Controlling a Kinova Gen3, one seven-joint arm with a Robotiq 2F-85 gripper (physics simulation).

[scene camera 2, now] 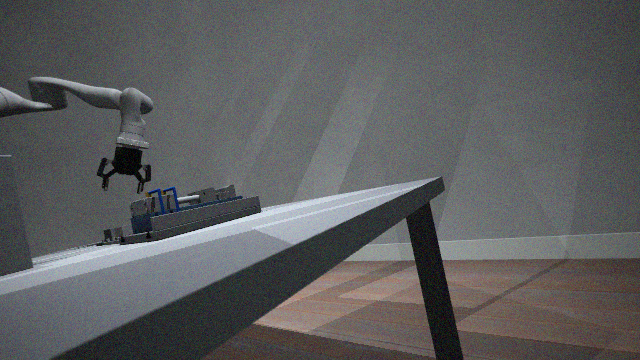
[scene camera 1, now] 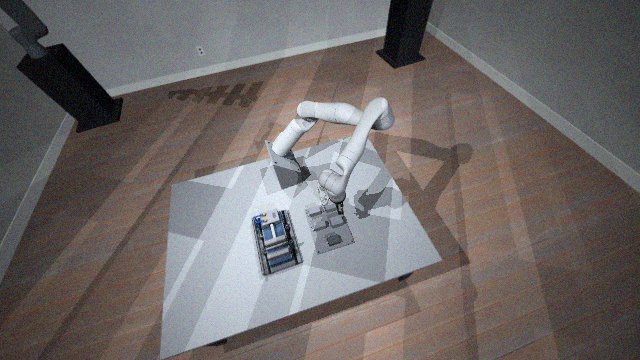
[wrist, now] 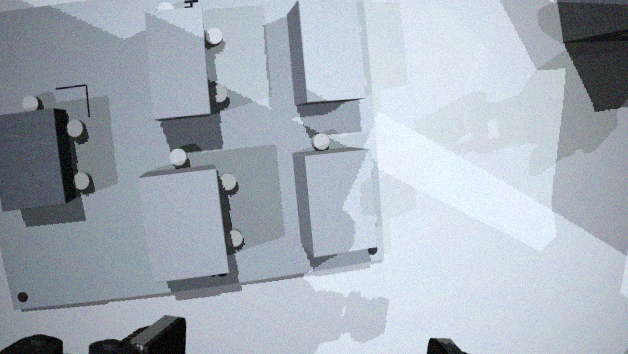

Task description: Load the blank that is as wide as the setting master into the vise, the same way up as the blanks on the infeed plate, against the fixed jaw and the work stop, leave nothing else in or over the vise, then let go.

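Places are measured from the arm's base along level axes (x left, y up, z ahead), in millimetres.
Where they show: gripper, between the fingertips: (scene camera 2: 122, 192); arm's base, origin of its link: (scene camera 1: 278, 150).
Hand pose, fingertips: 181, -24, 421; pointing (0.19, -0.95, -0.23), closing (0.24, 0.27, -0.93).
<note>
Things, the pixels of their top centre, and the offset from my fingertips, as dx, dy, dz. Level surfaces: height alone.
- infeed plate, centre of its top: (wrist: 181, 142) (scene camera 1: 328, 225) -78, -147, +31
- darker block, centre of its top: (wrist: 26, 160) (scene camera 1: 333, 239) -86, -122, +121
- vise, centre of its top: (scene camera 2: 190, 191) (scene camera 1: 272, 233) -354, -56, +3
- white table, height of its surface: dy -155
The infeed plate (scene camera 1: 346, 240) (wrist: 100, 260) carries four light grey blanks, (wrist: 180, 65) (wrist: 330, 50) (wrist: 187, 225) (wrist: 335, 200) in the wrist view, lying flat beside round pins. Their widths differ; which matches is hard to tell. A darker block (scene camera 1: 333, 239) (wrist: 30, 157), apparently the setting master, lies on the same plate, cut off by the wrist view's left edge. The vise (scene camera 1: 299, 255) (scene camera 2: 205, 215) stands beside the plate; the contents of its jaw gap are too small to tell. My gripper (scene camera 2: 122, 190) (wrist: 307, 345) is open and empty, above the table near the plate's arm-side edge.
The white table (scene camera 1: 215, 280) (scene camera 2: 300, 220) bears everything. Blue brackets (scene camera 2: 170, 197) stand up at the vise's arm-side end. The arm's base (scene camera 1: 287, 172) is at the table's back edge, and a dark part of it (wrist: 595, 65) shows at the wrist view's upper right.
</note>
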